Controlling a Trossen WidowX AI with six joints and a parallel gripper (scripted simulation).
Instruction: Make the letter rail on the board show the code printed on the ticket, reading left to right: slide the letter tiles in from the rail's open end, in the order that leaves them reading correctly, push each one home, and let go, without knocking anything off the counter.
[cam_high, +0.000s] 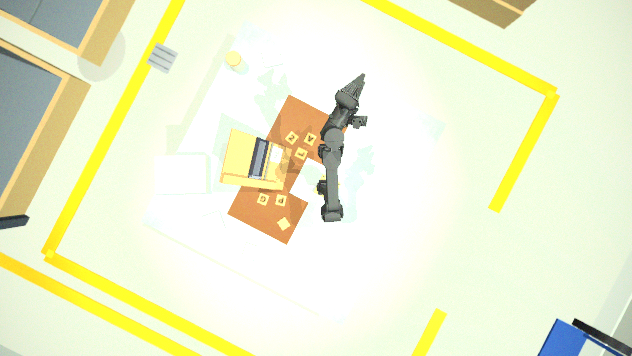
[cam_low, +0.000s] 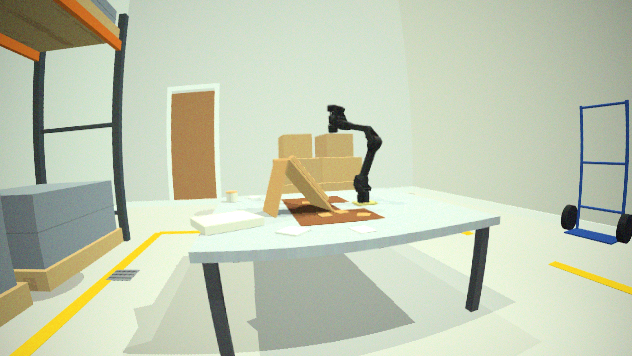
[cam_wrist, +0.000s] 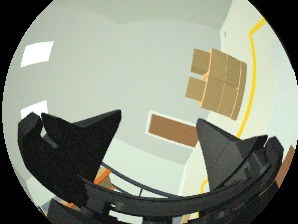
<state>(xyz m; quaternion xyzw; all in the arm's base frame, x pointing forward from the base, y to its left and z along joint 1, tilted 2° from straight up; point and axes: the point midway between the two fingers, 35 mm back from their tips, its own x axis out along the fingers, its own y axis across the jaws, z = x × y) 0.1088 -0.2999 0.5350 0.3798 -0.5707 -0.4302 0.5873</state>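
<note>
Now: gripper tip 59 cm to the right of the letter tile, 54 cm above it and 16 cm short of it. The rest, counted from my gripper tip: white ticket 47 cm below, 33 cm to the left, 21 cm ahead; small cup 68 cm ahead, 51 cm below, 1 cm to the left; brown mat 55 cm below, 37 cm to the left, 9 cm ahead.
</note>
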